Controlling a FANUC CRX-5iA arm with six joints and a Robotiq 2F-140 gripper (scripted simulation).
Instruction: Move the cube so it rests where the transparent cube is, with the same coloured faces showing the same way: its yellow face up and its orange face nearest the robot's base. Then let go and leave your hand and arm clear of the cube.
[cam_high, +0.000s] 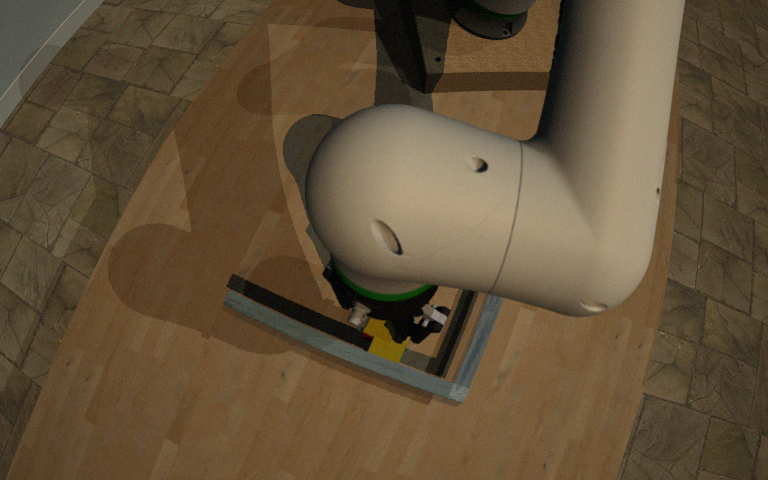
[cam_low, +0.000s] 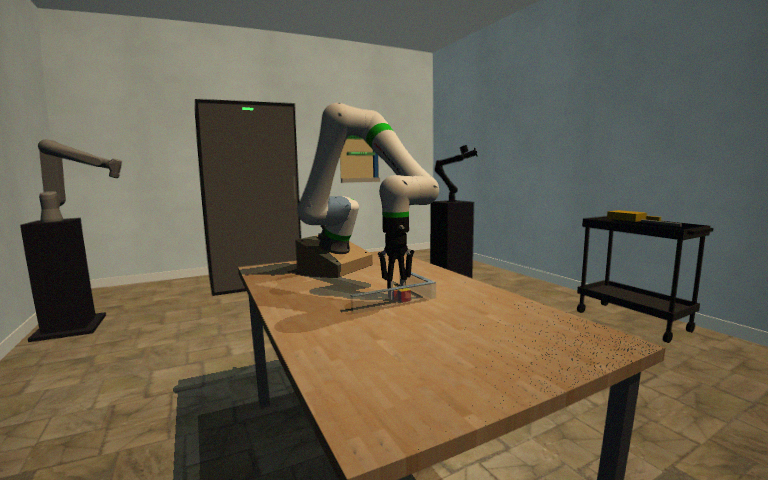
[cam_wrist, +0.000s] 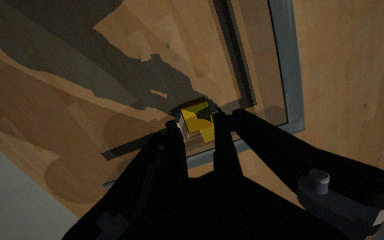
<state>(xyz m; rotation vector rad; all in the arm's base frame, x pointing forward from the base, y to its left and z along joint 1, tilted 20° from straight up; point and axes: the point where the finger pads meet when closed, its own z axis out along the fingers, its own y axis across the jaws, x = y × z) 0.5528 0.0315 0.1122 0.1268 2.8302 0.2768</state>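
Right now the transparent cube is 2 cm to the left of my hand, 2 cm below it and 2 cm ahead of it. Round my hand: grey frame: 12 cm to the left, 6 cm behind, 1 cm above.
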